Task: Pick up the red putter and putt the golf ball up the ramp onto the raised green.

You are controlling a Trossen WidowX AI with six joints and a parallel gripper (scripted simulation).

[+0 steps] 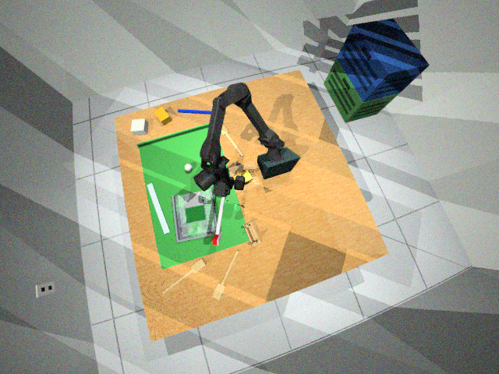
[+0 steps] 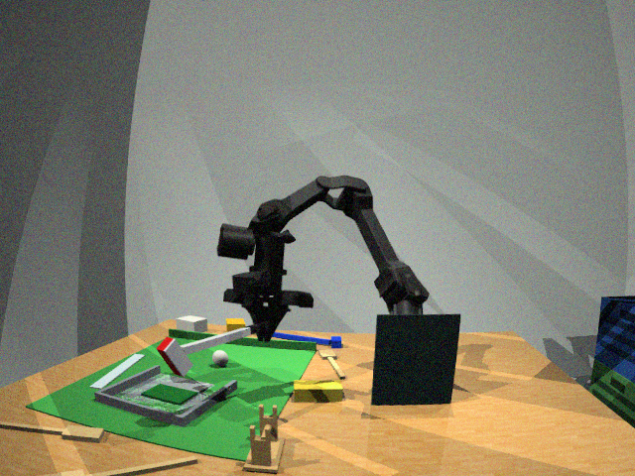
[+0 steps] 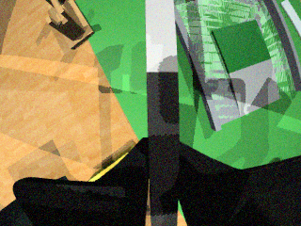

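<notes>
Now: gripper tip 11 cm to the right of the red putter, 4 cm short of it and 2 cm below it. From my gripper tip the other things lie so: white bar (39 cm ahead, 13 cm below, 1 cm to the right); white golf ball (20 cm to the right, 20 cm ahead, 11 cm below); wooden stand (23 cm to the left, 10 cm below, 8 cm behind).
</notes>
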